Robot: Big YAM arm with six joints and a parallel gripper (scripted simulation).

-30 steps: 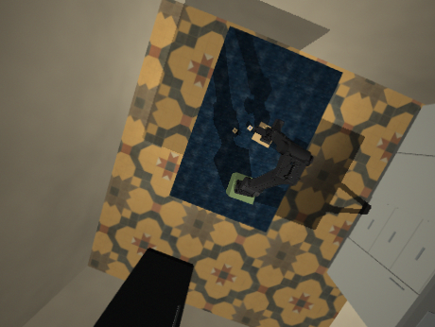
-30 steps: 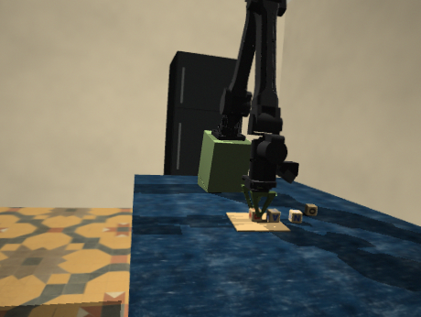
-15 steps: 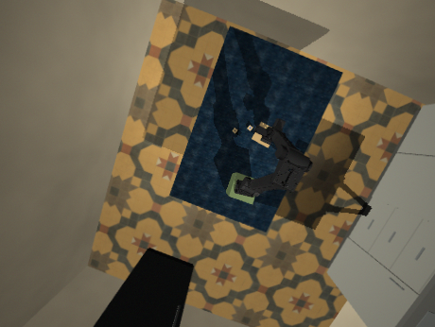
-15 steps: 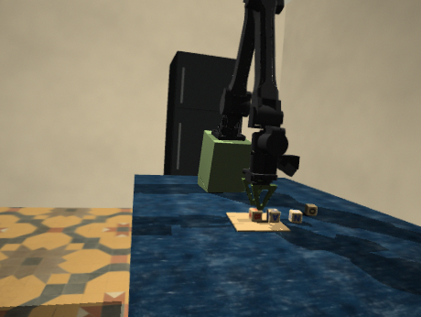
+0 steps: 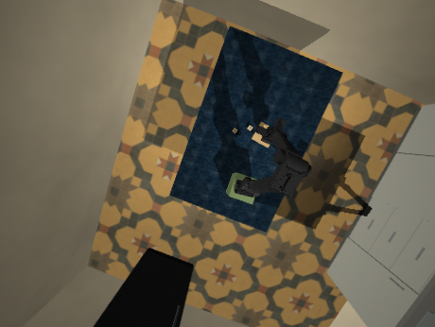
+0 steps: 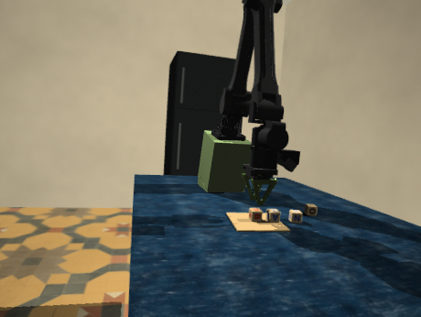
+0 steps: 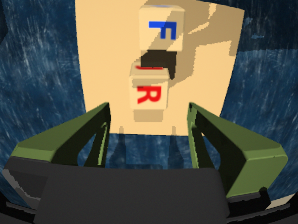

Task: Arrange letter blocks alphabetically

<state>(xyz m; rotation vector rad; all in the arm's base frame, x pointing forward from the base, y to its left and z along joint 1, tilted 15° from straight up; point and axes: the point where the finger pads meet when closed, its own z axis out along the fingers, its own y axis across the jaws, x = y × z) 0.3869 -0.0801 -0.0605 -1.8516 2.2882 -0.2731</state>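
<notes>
The tan mat is 10 mm ahead of my hand and 60 mm below it.
</notes>
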